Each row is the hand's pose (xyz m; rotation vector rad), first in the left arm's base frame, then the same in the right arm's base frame.
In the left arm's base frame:
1: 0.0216 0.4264 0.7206 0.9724 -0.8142 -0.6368
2: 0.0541 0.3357 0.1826 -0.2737 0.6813 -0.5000
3: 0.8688 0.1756 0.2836 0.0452 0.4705 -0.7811
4: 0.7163 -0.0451 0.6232 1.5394 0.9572 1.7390
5: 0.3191 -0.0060 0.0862 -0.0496 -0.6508 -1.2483
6: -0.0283 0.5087 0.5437 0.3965 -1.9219 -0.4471
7: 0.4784 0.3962 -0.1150 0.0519 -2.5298 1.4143
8: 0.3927 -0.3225 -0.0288 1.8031 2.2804 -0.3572
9: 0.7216 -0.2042 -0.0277 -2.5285 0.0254 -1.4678
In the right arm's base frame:
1: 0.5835 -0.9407 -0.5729 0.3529 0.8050 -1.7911
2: 0.1133 -0.6852 -0.4616 0.1022 2.6031 -0.3872
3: -0.0879 -0.7556 -1.2704 0.0035 2.4296 -0.9770
4: 0.0668 -1.1547 -1.2067 -2.8910 -0.4540 0.1044
5: -0.2282 -0.8588 -0.6841 -0.7469 1.3078 -1.2880
6: 0.5112 -0.7770 -0.4805 -0.1662 -0.0963 -1.1579
7: -0.1680 -0.3987 -0.7948 0.4823 -1.1286 0.0435
8: -0.5262 -1.0288 -0.7176 -0.9914 -0.9492 0.7958
9: -0.5249 -0.8893 -1.0381 -2.3829 1.1092 0.9721

